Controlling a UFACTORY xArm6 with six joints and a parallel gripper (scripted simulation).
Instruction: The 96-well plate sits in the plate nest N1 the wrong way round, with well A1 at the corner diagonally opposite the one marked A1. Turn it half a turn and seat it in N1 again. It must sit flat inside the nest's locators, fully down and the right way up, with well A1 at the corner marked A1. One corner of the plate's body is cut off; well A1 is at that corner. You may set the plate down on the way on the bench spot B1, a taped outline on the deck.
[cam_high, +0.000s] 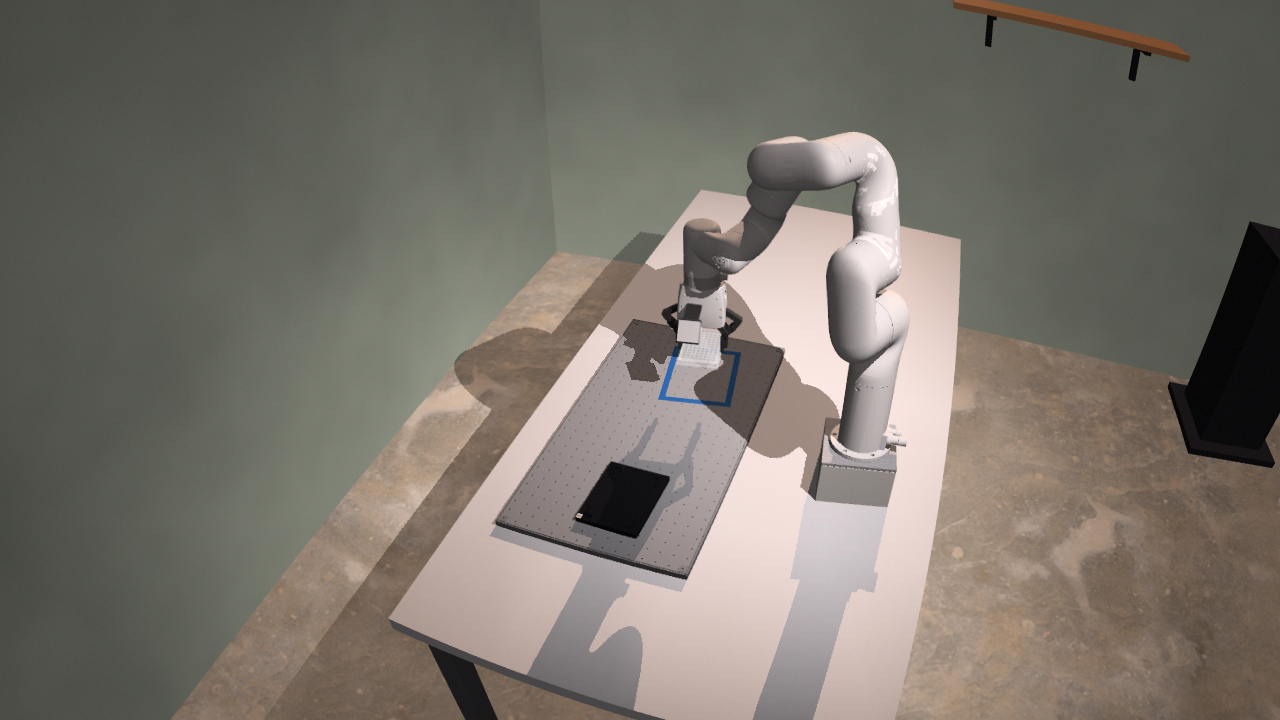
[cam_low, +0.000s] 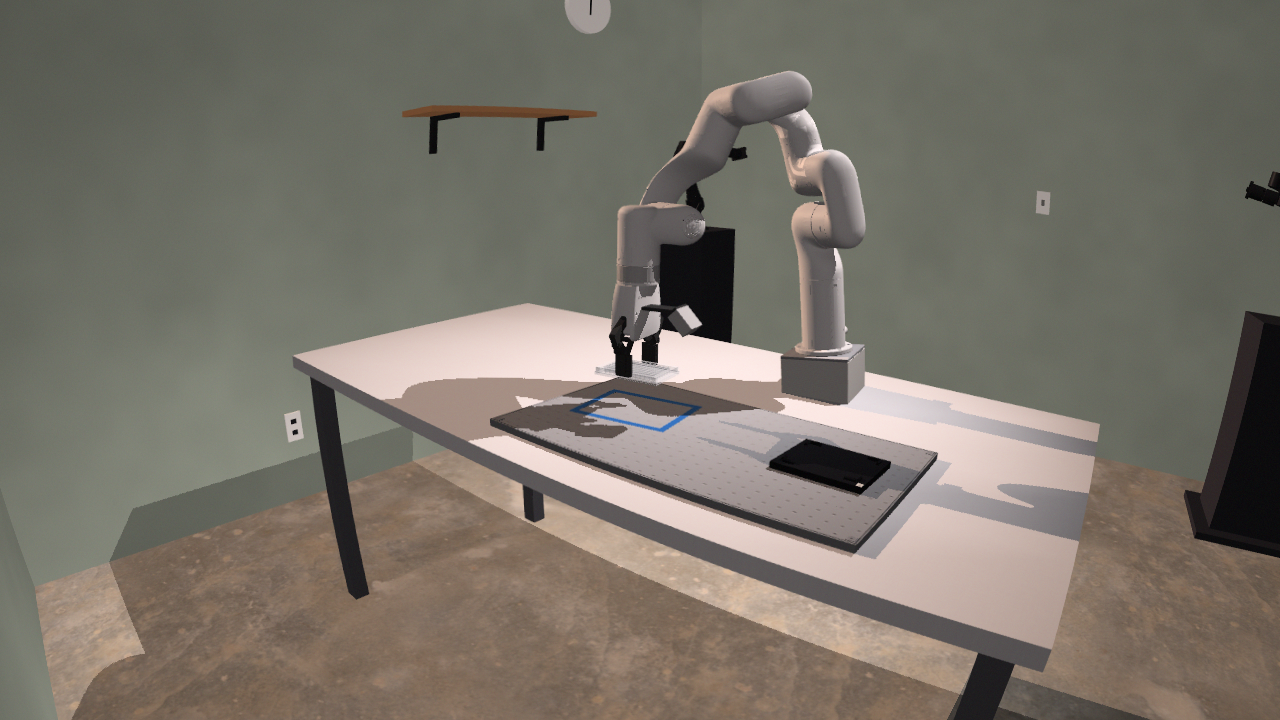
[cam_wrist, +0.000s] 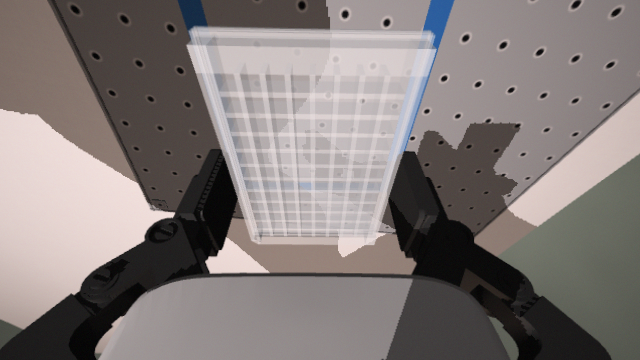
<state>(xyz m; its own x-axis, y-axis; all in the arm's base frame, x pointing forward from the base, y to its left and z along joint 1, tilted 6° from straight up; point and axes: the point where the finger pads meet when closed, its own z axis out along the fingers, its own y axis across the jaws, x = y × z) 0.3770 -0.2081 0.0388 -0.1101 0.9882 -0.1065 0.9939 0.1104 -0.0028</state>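
Now: hand 40 mm short of the black plate nest N1, 410 mm to the right of it and 80 mm above it. Also, from my hand: white A1 label (100 mm ahead, 480 mm to the left, 70 mm below); clear 96-well plate (10 mm below).
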